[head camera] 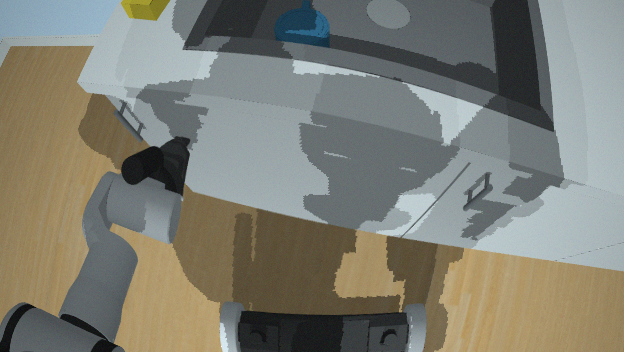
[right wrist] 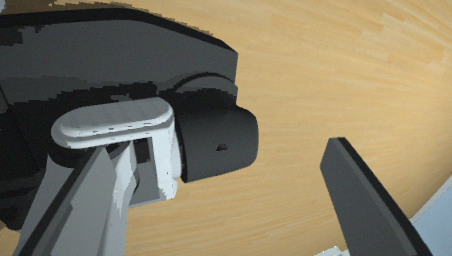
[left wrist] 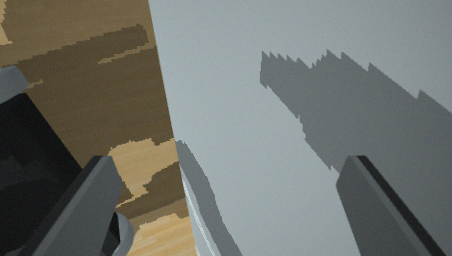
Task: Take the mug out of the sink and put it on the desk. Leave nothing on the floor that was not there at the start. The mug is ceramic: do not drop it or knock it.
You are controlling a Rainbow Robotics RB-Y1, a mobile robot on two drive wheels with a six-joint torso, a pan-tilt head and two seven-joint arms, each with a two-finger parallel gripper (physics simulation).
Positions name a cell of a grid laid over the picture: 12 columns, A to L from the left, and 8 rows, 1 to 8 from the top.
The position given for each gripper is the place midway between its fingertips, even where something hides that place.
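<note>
The robot's left gripper (head camera: D4), (left wrist: G6) is visible, and so is a sink counter (head camera: J4), (left wrist: H4). The right gripper (right wrist: F5) is visible too.
</note>
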